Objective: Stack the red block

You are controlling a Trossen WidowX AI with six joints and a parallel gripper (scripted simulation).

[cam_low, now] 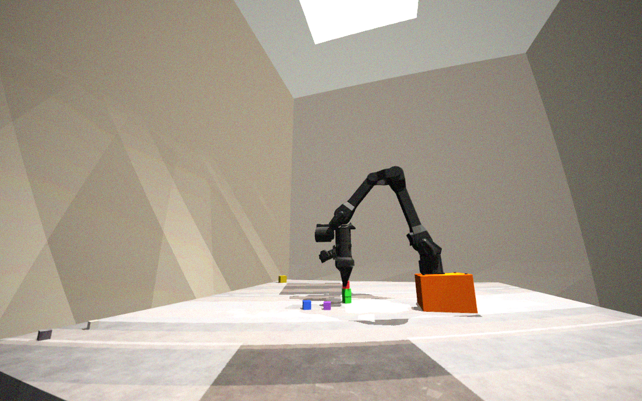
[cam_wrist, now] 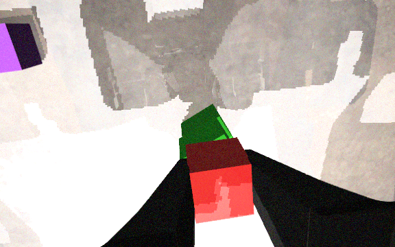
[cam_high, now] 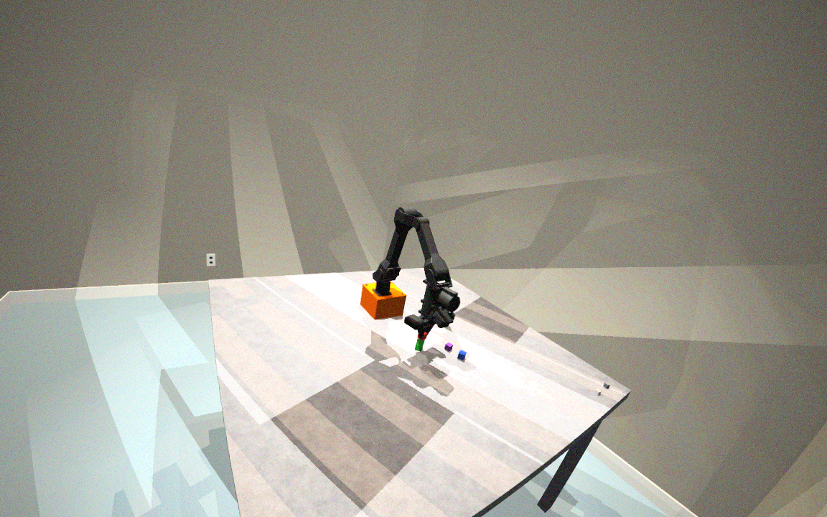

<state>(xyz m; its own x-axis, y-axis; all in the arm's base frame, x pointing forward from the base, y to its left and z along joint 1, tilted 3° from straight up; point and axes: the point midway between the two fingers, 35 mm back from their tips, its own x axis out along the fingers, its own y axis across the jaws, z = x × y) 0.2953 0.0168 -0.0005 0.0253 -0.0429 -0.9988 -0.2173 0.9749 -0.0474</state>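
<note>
Now: gripper tip right at the red block. The rest, counted from my gripper tip: blue block (12 cm to the left, 10 cm ahead, 4 cm below); purple block (11 cm to the left, 4 cm below, 4 cm ahead); yellow block (50 cm to the right, 48 cm ahead, 4 cm below).
</note>
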